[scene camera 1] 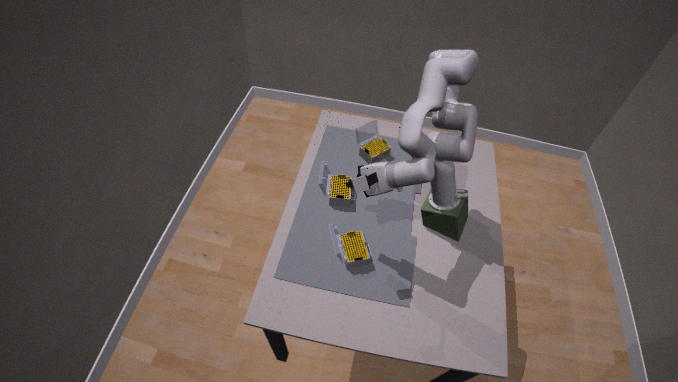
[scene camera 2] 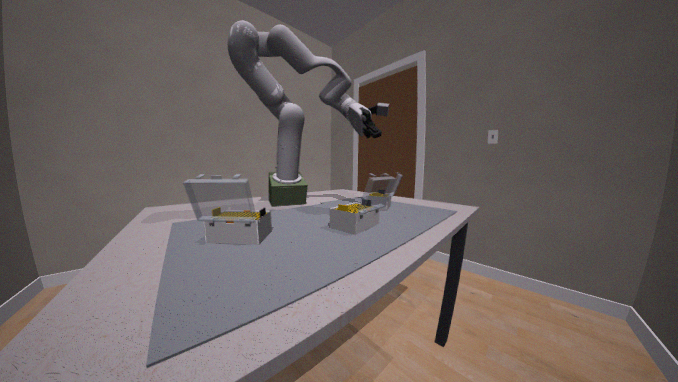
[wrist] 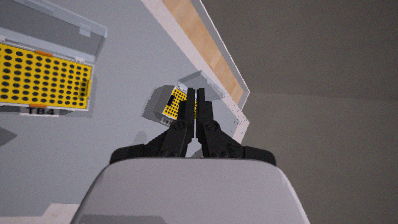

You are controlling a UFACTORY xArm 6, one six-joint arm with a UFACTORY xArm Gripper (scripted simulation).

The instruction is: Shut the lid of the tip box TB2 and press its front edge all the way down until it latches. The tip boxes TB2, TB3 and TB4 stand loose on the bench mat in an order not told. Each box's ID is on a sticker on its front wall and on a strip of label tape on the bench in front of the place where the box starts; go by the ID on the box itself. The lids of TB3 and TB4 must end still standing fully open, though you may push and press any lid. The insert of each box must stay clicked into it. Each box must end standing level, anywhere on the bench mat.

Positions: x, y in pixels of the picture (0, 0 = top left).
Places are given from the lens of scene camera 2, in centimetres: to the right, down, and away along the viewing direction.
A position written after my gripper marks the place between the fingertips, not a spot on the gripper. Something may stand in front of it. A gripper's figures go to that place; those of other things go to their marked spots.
my gripper point(scene camera 2: 378, 135): 13, -19, 62
tip box point(scene camera 2: 254, 233): -17, 9, 36
grey bench mat point(scene camera 2: 206, 290): -17, 13, 21
The marked spots on the tip box and the grey bench mat are 16 cm apart.
